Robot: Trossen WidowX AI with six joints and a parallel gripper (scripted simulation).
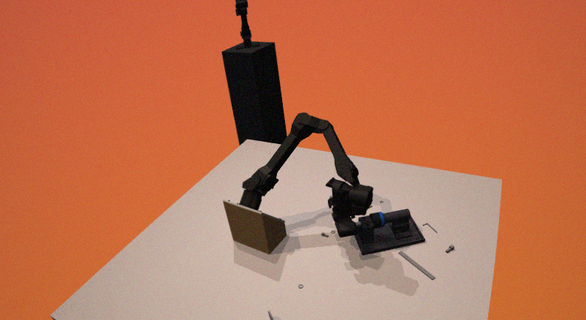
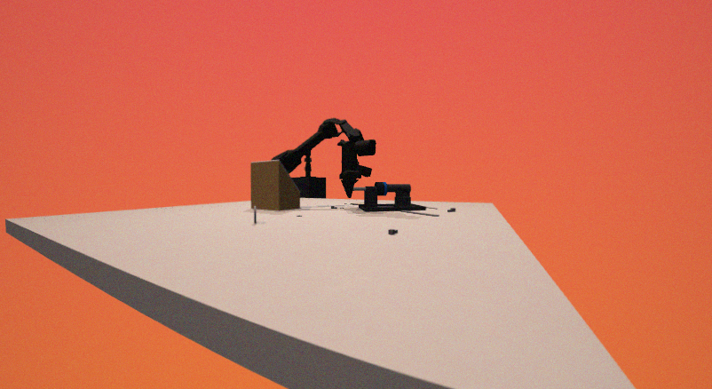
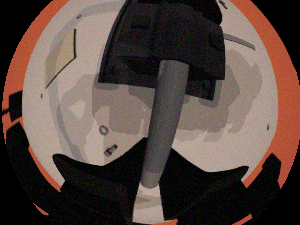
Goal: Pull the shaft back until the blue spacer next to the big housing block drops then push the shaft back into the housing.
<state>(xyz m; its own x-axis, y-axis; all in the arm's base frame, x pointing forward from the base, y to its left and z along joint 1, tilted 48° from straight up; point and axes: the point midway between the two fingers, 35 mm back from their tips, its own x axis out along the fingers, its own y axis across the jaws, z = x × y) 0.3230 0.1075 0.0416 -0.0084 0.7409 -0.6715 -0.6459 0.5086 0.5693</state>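
The grey shaft is 5 cm ahead of my gripper tip, 4 cm to the left of it and 3 cm above it. From my gripper tip the other things lie so: grey bar 27 cm ahead, 4 cm below; hex key 25 cm ahead, 21 cm to the left, 4 cm below; blue spacer 10 cm ahead, 9 cm to the left, 3 cm above.
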